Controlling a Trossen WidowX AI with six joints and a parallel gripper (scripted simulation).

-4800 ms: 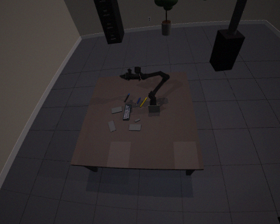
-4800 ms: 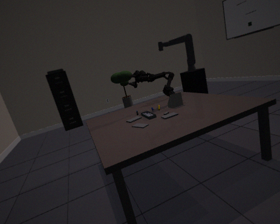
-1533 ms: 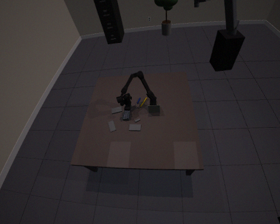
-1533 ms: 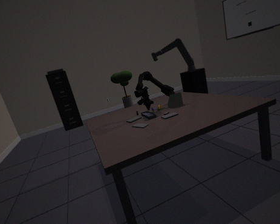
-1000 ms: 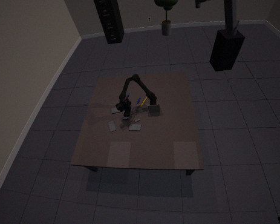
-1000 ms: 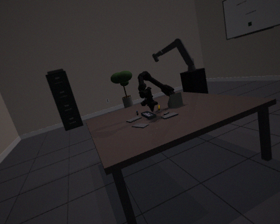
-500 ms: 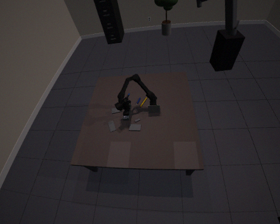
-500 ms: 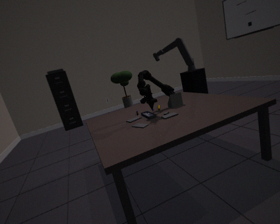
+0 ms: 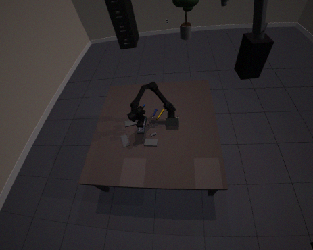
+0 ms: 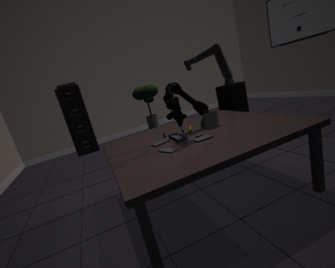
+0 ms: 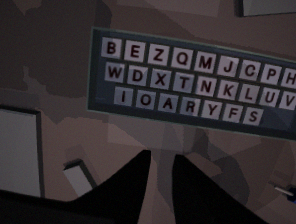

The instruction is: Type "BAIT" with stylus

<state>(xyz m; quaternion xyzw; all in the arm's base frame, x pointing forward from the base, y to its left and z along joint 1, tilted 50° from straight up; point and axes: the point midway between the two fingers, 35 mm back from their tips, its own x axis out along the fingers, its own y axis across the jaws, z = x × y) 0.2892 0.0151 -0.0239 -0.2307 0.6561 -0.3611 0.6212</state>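
Right now my gripper tip is 17 cm to the left of the blue stylus, 11 cm past it and 9 cm above it. The rest, counted from my gripper tip: yellow pen (18 cm behind, 16 cm to the right, 9 cm below); then eraser-like block (9 cm below, 9 cm behind, 8 cm to the left).
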